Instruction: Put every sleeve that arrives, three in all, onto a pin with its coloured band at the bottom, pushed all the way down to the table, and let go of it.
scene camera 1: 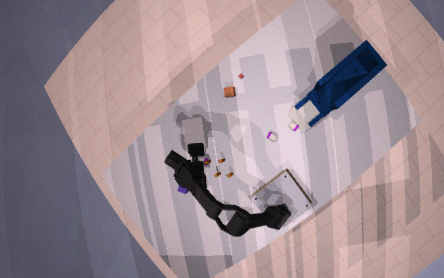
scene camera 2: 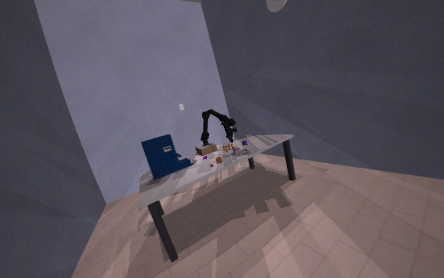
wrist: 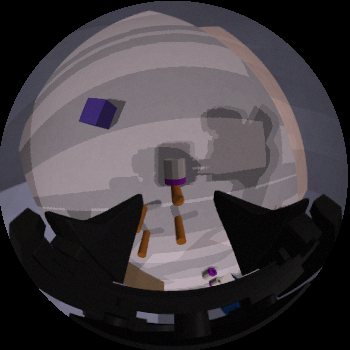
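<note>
My gripper [wrist: 178,197] [scene camera 2: 231,140] is open and empty above the pins. A grey sleeve [wrist: 175,171] with a purple band is past the fingertips in the wrist view, its banded end against the nearest orange pin [wrist: 177,196]. That pin's free tip shows past the band; the sleeve seems tipped beside the pin, but whether it is threaded on is unclear. Three other orange pins [wrist: 180,231] [scene camera 1: 230,174] are bare. Two more banded sleeves, one [scene camera 1: 272,136] [wrist: 209,273] on the table and one [scene camera 1: 294,126] [wrist: 215,283] at the chute's pale pad [scene camera 1: 307,111], lie apart from the pins.
A blue chute [scene camera 1: 350,77] [scene camera 2: 159,155] stands at one end of the table. A purple block [scene camera 1: 183,190] [wrist: 97,113] is near the arm. An orange block [scene camera 1: 229,92] [scene camera 2: 218,160] and a small red cube [scene camera 1: 241,76] lie farther off. A brown-sided box [scene camera 2: 207,149] is by the arm's base.
</note>
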